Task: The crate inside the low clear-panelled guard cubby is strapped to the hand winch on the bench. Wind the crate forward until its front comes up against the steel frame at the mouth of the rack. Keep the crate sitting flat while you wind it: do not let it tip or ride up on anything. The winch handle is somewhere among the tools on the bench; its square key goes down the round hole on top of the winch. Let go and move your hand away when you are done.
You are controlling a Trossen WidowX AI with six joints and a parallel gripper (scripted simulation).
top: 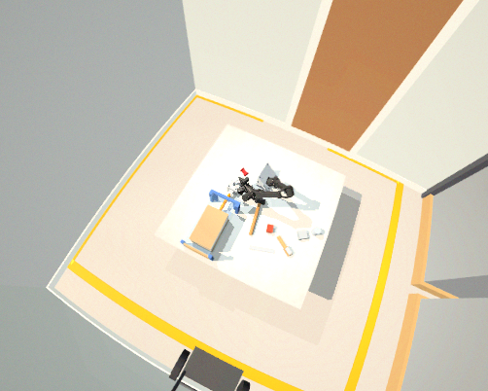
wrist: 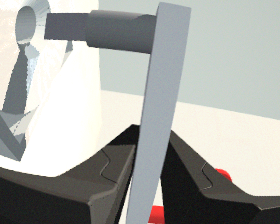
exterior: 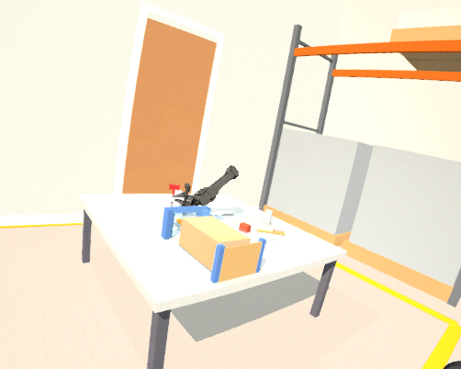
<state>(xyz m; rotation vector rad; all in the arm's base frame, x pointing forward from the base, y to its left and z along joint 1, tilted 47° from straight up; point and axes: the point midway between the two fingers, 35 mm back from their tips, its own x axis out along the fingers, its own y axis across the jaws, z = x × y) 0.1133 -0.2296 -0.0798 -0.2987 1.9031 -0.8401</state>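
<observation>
Now: gripper tip 40 mm past the red grip, 40 mm to the right of it and 40 mm below it. Round my gripper tip: winch 30 mm ahead, 20 mm to the right, 120 mm below; winch handle 10 mm behind, 10 mm to the left, 10 mm above; cubby 450 mm ahead, 50 mm to the right, 70 mm below.
</observation>
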